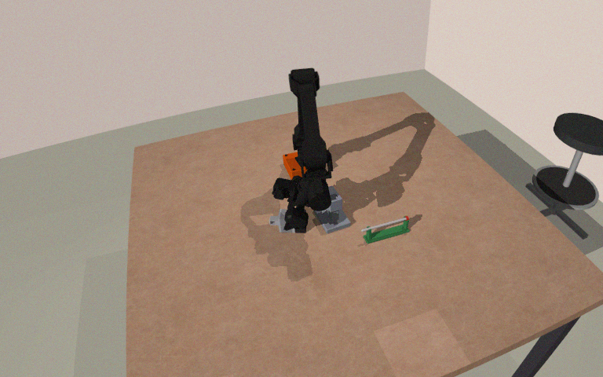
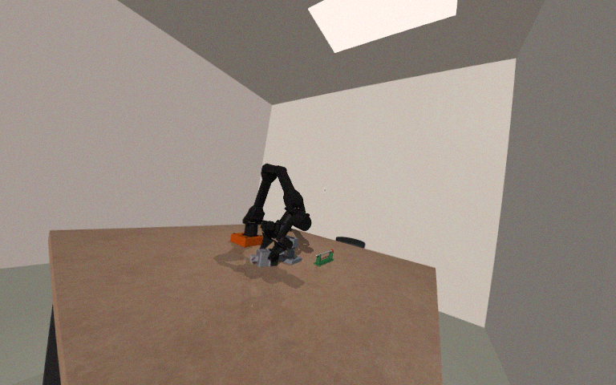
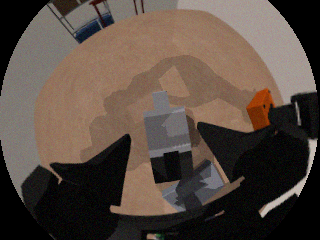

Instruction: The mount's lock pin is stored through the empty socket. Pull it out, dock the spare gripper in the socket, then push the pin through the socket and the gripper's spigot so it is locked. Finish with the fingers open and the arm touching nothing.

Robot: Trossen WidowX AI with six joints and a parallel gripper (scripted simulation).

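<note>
The spare gripper is 1 cm below my gripper tip. The rest, counted from my gripper tip: grey mount (2 cm ahead, 14 cm to the left, 1 cm above); green cradle (15 cm ahead, 26 cm to the left, 1 cm below).
</note>
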